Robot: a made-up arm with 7 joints. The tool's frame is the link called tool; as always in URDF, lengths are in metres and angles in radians. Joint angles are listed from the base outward.
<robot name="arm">
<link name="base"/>
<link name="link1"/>
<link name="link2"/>
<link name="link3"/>
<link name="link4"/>
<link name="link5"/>
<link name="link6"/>
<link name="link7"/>
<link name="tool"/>
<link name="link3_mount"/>
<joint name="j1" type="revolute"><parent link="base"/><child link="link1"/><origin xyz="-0.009 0.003 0.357"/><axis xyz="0 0 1"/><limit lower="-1.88" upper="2.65"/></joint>
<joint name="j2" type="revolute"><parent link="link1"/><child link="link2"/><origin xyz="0.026 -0.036 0.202" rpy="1.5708 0 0"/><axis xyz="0 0 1"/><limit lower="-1.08" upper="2.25"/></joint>
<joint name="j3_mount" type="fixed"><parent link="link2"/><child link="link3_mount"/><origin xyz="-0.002 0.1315 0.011"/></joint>
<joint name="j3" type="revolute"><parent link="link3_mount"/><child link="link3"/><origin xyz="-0.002 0.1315 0.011" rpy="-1.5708 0 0"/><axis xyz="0 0 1"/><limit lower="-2.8" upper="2.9"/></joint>
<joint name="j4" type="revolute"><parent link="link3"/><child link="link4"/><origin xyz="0.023 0.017 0.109" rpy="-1.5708 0 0"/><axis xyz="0 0 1"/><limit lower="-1.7" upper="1.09"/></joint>
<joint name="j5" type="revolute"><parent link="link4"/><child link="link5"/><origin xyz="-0.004 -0.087 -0.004" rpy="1.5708 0 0"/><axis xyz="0 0 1"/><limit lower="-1.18" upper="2.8"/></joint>
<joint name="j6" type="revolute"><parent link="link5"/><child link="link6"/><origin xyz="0.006 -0.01 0.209" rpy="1.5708 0 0"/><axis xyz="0 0 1"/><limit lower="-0.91" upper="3.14"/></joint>
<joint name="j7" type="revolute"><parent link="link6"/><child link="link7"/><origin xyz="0.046 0.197 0.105" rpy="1.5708 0 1.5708"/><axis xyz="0 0 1"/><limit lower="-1.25" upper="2.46"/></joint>
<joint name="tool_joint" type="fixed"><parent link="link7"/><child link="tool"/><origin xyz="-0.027 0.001 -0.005" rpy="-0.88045 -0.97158 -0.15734"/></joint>
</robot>
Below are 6 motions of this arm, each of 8 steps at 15 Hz.
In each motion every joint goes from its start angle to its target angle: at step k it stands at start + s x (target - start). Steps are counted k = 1, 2, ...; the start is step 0. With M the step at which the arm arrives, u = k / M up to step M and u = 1 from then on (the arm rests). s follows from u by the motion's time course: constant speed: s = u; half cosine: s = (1 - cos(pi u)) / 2; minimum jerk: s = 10 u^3 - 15 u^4 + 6 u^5.
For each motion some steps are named. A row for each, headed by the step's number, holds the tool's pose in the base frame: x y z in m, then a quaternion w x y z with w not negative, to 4 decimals.
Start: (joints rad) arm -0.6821 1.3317 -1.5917 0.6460 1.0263 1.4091 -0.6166
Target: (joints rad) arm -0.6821 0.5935 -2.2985 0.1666 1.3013 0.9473 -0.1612
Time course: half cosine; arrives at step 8
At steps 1, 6, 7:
1: -0.7157 0.1776 0.5318 0.2168 -0.1853 -0.8729 0.3959
6: -0.5938 0.3008 0.9942 0.4878 -0.0462 -0.8263 0.2779
7: -0.5499 0.2943 1.0634 0.5211 -0.0161 -0.8154 0.2516

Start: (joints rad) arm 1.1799 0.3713 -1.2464 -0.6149 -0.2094 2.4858 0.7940
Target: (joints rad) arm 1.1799 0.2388 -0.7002 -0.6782 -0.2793 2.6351 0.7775
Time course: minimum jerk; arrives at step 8
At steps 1, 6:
1: -0.2136 -0.1755 0.9151 0.0501 0.2990 0.3087 -0.9015
6: -0.1379 -0.2109 0.9123 0.2559 0.3463 0.3060 -0.8491

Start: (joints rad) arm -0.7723 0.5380 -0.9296 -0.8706 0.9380 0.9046 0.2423
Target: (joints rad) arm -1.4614 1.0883 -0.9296 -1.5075 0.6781 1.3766 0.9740
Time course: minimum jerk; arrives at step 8
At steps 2, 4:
2: -0.3139 0.5114 0.9163 0.6798 -0.0103 -0.2150 0.7011
4: -0.1344 0.5807 0.6523 0.7304 -0.1656 -0.0049 0.6627

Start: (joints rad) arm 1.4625 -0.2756 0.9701 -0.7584 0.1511 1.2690 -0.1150
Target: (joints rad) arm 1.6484 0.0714 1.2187 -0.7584 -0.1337 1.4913 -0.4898
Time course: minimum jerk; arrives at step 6
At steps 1, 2, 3, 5, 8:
1: 0.4052 0.0487 1.1236 0.6816 -0.5820 -0.0805 -0.4361
2: 0.4055 0.0349 1.1133 0.6856 -0.5847 -0.0462 -0.4311
3: 0.4073 0.0147 1.0939 0.6886 -0.5933 0.0078 -0.4168
5: 0.4127 -0.0106 1.0583 0.6839 -0.6166 0.0836 -0.3809
8: 0.4132 -0.0122 1.0553 0.6831 -0.6188 0.0888 -0.3776

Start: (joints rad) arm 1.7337 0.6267 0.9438 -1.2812 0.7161 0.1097 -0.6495
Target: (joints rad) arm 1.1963 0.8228 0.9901 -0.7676 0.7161 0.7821 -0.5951
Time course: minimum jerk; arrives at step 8
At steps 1, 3, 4, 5, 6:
1: 0.4844 -0.4066 0.9435 0.6972 -0.0445 0.1577 -0.6979
3: 0.4165 -0.4833 0.9650 0.6929 -0.0139 0.1411 -0.7070
4: 0.3434 -0.5387 0.9823 0.6872 0.0067 0.1216 -0.7162
5: 0.2595 -0.5812 0.9975 0.6795 0.0209 0.0991 -0.7266
6: 0.1897 -0.6035 1.0074 0.6722 0.0273 0.0808 -0.7355

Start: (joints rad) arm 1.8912 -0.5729 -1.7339 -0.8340 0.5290 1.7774 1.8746
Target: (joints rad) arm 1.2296 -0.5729 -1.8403 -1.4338 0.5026 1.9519 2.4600
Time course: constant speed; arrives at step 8
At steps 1, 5, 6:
1: -0.2965 0.1055 0.9949 0.4033 -0.2022 -0.7310 -0.5119
5: -0.2487 0.1439 0.8991 0.2373 -0.2166 -0.8410 -0.4354
6: -0.2320 0.1499 0.8778 0.1925 -0.2298 -0.8640 -0.4045

